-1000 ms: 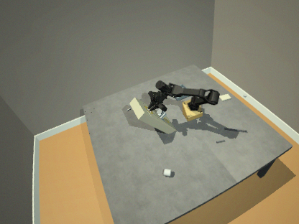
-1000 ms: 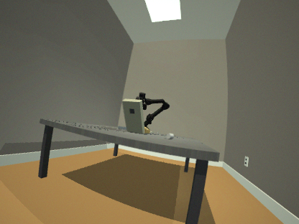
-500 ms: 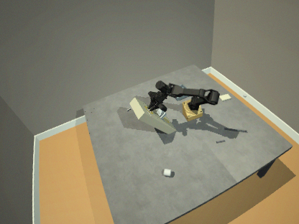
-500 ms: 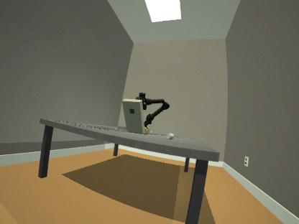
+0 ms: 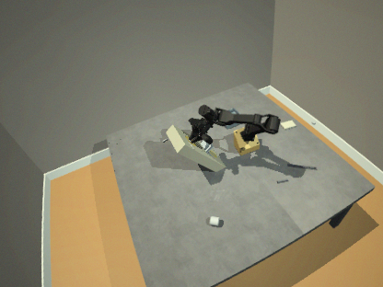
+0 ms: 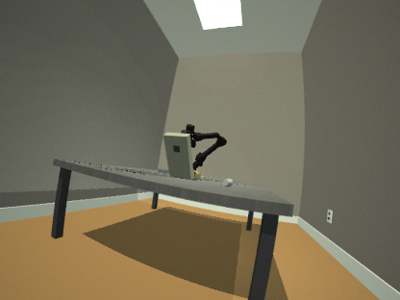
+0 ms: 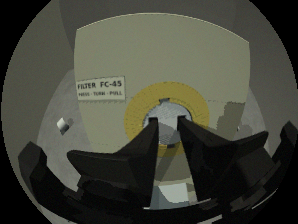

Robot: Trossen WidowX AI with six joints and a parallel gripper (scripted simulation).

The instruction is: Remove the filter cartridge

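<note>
The white round filter cartridge lies 1 cm ahead of my gripper tip and 1 cm below it. The rest, counted from my gripper tip: blue-grey tray: 42 cm behind, 28 cm to the right, 22 cm below; then flat cream piece: 72 cm behind, 22 cm below; then cream service panel: 4 cm behind, 8 cm below.
</note>
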